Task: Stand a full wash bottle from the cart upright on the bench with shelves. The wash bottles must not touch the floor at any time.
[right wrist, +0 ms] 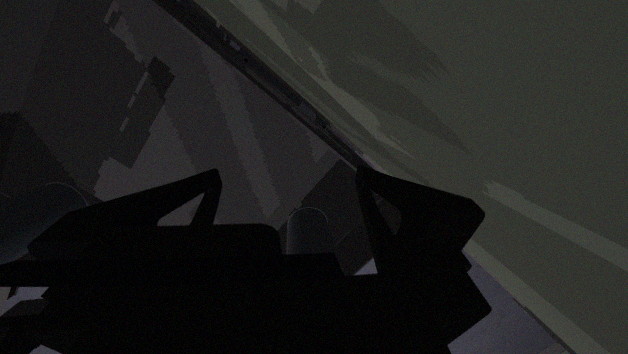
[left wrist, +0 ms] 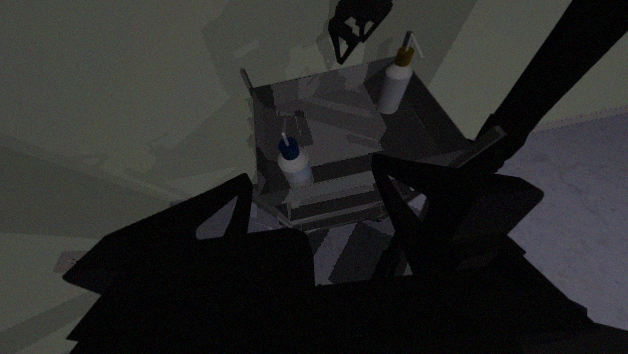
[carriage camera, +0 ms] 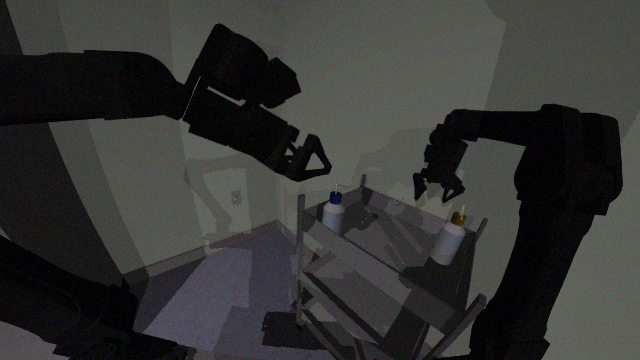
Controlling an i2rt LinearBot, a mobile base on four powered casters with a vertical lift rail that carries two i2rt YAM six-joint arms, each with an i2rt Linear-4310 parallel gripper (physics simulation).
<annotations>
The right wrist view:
my right gripper: 289,174
metal cart: 114,104
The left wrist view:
my left gripper: 309,170
my right gripper: 350,52
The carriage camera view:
my left gripper: 313,163
my right gripper: 429,200
metal cart: 378,285
</annotations>
